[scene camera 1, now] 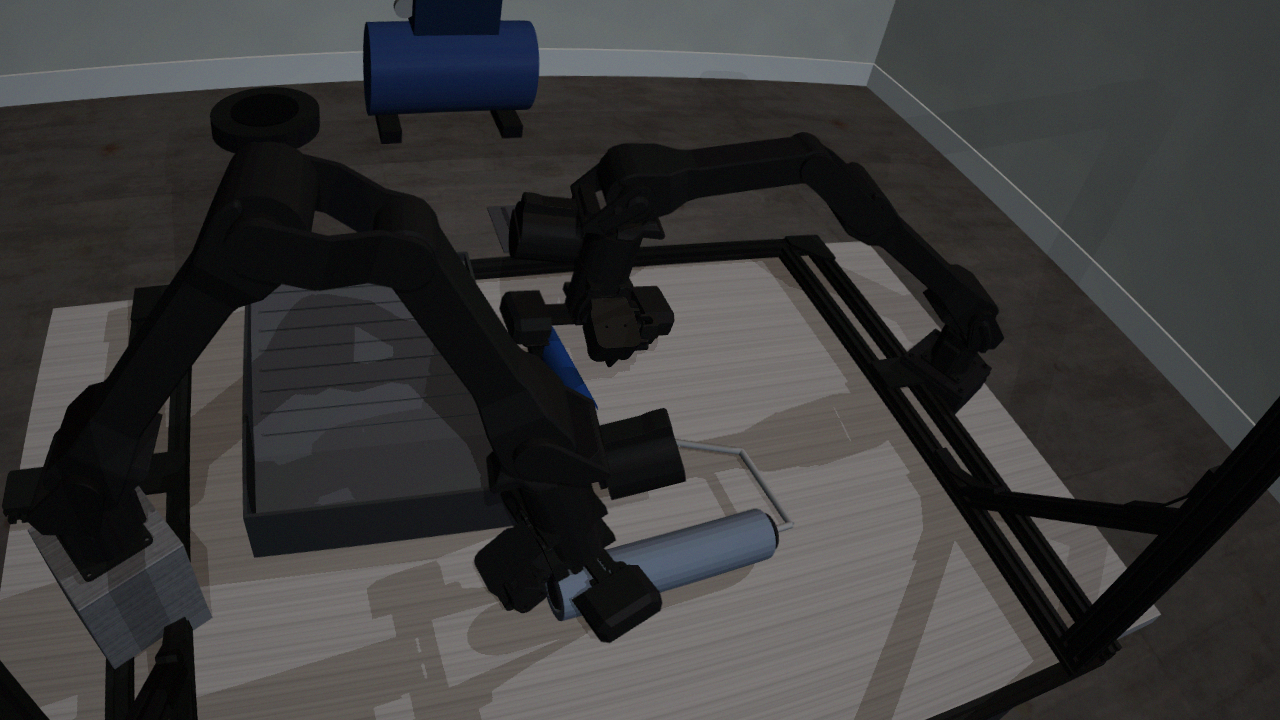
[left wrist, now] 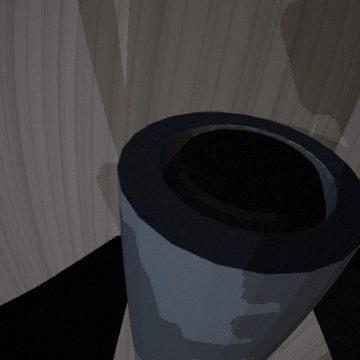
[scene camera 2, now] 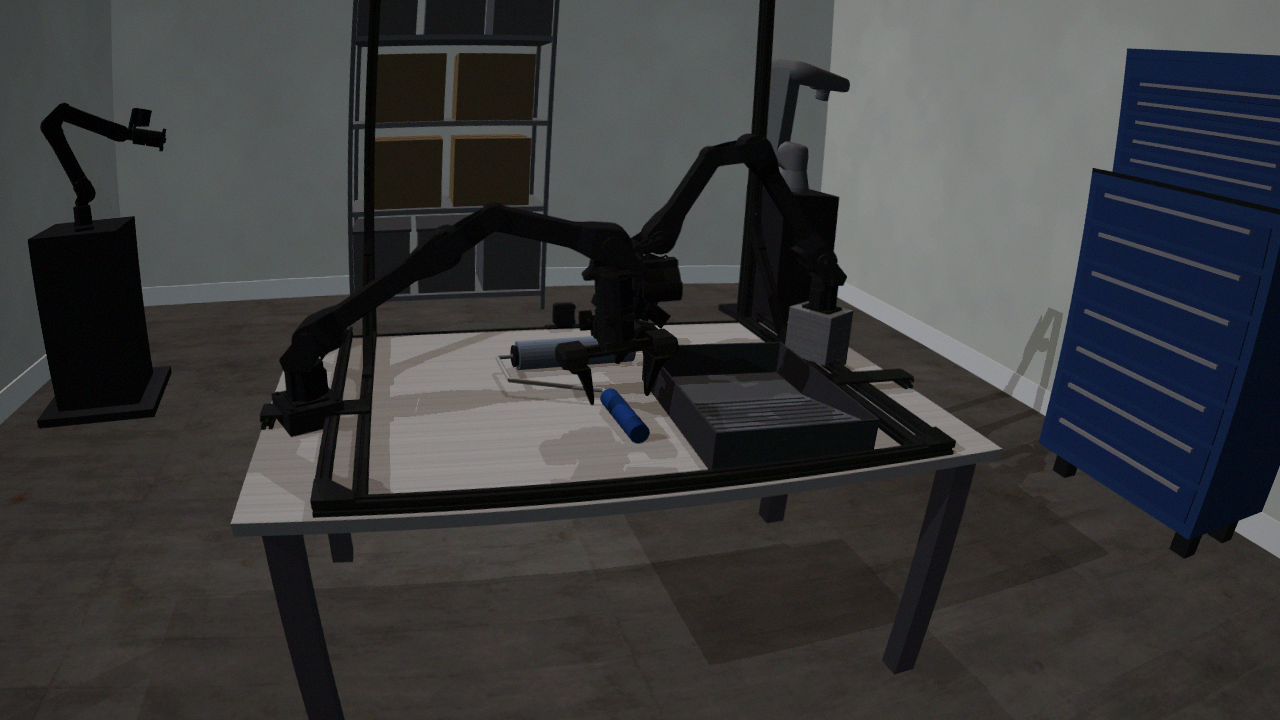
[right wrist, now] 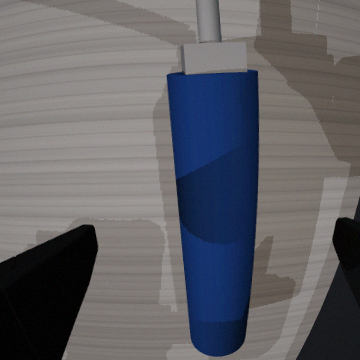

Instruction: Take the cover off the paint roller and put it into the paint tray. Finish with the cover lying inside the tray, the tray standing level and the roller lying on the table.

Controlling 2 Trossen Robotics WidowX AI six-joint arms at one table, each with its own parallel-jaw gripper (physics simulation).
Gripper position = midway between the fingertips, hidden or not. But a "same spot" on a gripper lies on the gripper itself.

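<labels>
Scene camera 1 shows the left gripper, in scene camera 1 (593, 592), together with the right gripper and a roller cover. In the left wrist view the left gripper appears, in the left wrist view (214, 244), and so does the roller cover. The right gripper is out of frame in the left wrist view. Scene camera 2 shows the right gripper, the left gripper, in scene camera 2 (609, 356), and the roller cover, in scene camera 2 (534, 354). The right gripper appears in the right wrist view (218, 235). The left gripper is out of frame in the right wrist view. The roller cover is out of frame in the right wrist view. On the right gripper, (scene camera 1: 537, 349) and (scene camera 2: 644, 363) are the same spot. On the roller cover, (left wrist: 190, 280) and (scene camera 1: 566, 585) are the same spot.
</labels>
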